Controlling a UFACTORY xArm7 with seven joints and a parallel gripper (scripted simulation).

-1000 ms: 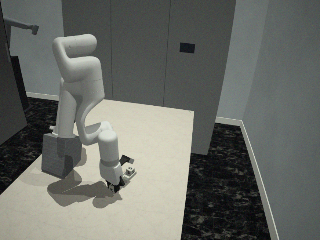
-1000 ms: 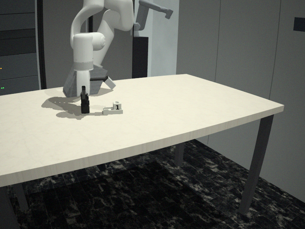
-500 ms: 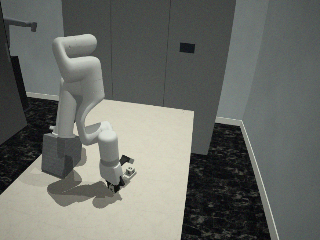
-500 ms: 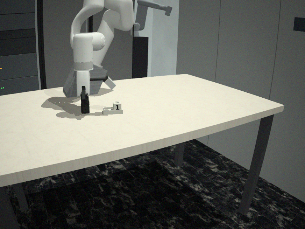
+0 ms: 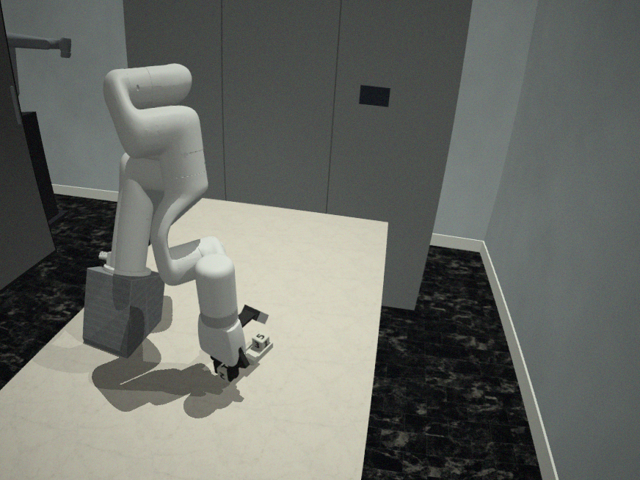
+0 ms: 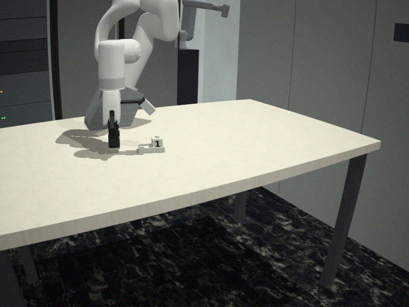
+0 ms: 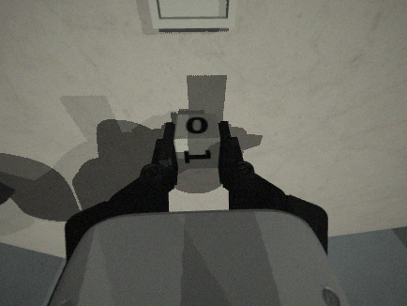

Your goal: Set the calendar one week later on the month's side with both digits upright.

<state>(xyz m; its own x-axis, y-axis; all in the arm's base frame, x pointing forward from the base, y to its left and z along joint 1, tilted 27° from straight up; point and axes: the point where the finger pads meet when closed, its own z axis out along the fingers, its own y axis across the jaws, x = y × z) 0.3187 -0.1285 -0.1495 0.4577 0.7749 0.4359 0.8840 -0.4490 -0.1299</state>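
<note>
Right now my hand is 100 mm to the right of the tray, 50 mm short of it and 30 mm above it. Round my hand: digit cube: 10 mm below.
</note>
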